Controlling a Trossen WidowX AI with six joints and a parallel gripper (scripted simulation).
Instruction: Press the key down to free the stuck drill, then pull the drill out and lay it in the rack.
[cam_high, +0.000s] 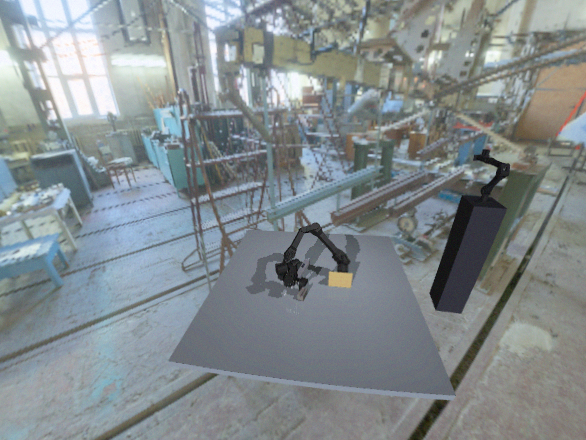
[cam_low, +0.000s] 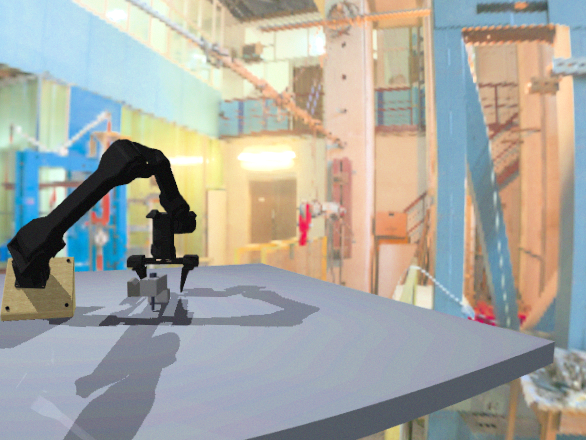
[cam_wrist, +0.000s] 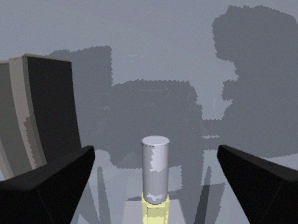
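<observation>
Now: the drill 10 mm behind my gripper tip, 40 mm to the right of it and 40 mm above it. Also, from my gripper tip: light grey block: 30 mm behind, 130 mm to the right, 40 mm above; rack: 70 mm behind, 40 mm to the left, 10 mm above.
</observation>
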